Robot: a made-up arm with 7 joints.
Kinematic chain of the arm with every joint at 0, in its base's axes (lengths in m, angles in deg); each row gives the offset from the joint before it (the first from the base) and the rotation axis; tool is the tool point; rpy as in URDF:
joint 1: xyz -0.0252 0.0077 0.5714 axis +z
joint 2: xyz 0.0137 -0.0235 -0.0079 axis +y
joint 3: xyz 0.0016 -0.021 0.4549 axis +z
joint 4: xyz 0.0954 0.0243 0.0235 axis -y
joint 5: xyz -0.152 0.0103 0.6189 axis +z
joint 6: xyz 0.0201 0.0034 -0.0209 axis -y
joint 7: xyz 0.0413 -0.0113 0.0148 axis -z
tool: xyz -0.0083 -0.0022 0.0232 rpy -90 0 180
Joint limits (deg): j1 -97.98..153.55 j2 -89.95..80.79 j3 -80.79..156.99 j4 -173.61..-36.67 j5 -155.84..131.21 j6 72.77..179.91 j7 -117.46..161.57
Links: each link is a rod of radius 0.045 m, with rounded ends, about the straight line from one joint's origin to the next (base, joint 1, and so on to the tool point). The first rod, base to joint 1, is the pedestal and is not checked.
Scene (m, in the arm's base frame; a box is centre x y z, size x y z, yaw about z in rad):
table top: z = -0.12
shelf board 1: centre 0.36 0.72 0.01 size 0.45 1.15 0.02 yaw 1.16
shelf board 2: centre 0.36 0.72 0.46 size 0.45 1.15 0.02 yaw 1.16
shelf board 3: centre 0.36 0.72 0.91 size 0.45 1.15 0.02 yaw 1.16
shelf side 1: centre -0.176 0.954 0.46 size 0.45 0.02 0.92 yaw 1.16
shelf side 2: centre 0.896 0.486 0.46 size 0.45 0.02 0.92 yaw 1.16
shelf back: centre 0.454 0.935 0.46 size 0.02 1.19 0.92 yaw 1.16
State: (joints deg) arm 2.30 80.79 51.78 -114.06 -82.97 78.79 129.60
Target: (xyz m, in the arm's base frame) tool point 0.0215 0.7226 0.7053
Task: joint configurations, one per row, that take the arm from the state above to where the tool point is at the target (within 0.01 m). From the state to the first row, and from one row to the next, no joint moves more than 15 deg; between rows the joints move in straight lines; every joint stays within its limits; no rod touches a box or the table.
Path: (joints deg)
1: -3.56 76.60 48.52 -124.46 -83.16 79.02 129.34
2: -9.41 72.40 45.26 -134.86 -83.35 79.24 129.08
3: -15.27 68.21 42.00 -145.26 -83.54 79.47 128.82
4: -12.03 69.37 54.08 -146.95 -83.67 80.55 128.75
5: -8.80 70.53 66.16 -148.65 -83.79 81.63 128.68
6: -5.56 71.69 78.23 -150.34 -83.92 82.71 128.61
7: -2.33 72.85 90.31 -152.03 -84.04 83.78 128.54
8: 0.91 74.01 102.39 -153.72 -84.17 84.86 128.46
9: 5.64 71.76 98.33 -143.44 -83.86 83.81 128.76
10: 10.36 69.51 94.27 -133.16 -83.54 82.75 129.06
11: 15.09 67.26 90.22 -122.88 -83.23 81.70 129.35

